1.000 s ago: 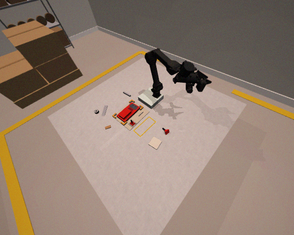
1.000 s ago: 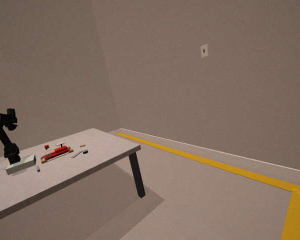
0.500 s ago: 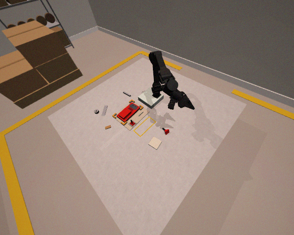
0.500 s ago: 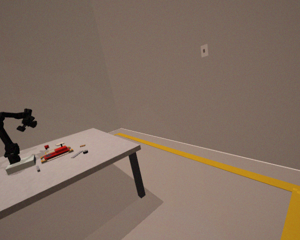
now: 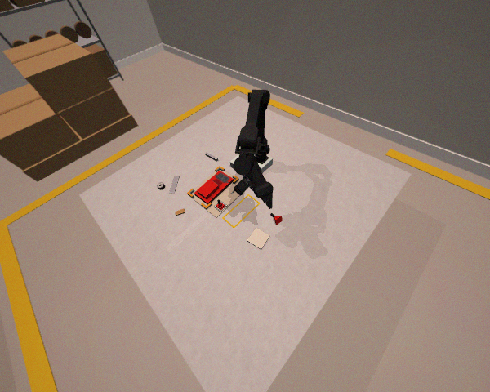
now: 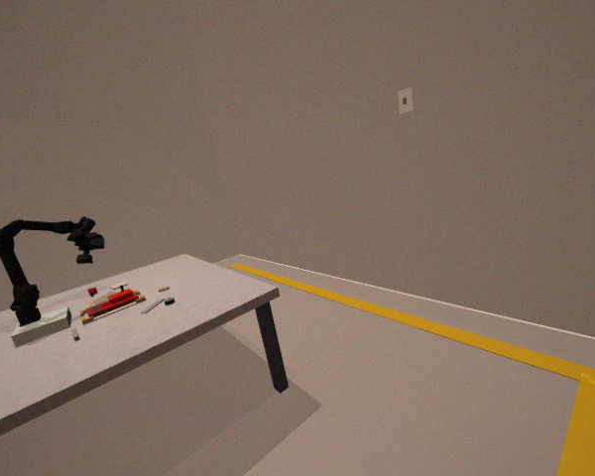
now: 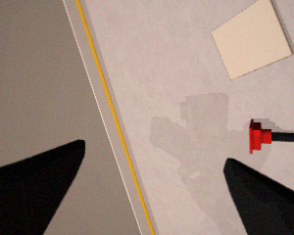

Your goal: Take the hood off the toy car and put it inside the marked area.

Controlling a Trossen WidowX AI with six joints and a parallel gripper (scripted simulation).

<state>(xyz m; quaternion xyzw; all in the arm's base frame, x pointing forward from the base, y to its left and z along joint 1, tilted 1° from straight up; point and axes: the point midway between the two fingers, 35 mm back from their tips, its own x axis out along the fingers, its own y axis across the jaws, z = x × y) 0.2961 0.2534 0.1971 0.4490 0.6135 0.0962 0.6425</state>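
My gripper tip is 3 cm short of the red hood, 37 cm to the left of it and 17 cm above it. From my gripper tip the other things lie so: tan block: 21 cm ahead, 41 cm to the right, 21 cm below; beige tile: 6 cm ahead, 21 cm below; grey strip: 11 cm ahead, 58 cm to the right, 21 cm below.
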